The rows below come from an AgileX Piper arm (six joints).
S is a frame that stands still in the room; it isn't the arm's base.
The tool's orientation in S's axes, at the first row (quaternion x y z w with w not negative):
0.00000 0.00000 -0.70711 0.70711
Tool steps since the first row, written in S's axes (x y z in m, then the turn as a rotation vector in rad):
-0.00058 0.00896 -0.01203 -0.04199 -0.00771 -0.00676
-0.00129 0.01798 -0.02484 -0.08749 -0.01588 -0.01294
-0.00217 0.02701 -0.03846 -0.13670 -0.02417 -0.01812
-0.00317 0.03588 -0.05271 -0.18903 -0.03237 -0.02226
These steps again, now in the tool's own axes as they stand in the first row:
-0.00896 -0.00058 -0.01203 0.00771 -0.04199 -0.00676
-0.01798 -0.00129 -0.02484 0.01588 -0.08749 -0.01294
-0.02701 -0.00217 -0.03846 0.02417 -0.13670 -0.01812
-0.03588 -0.00317 -0.05271 0.03237 -0.18903 -0.02226

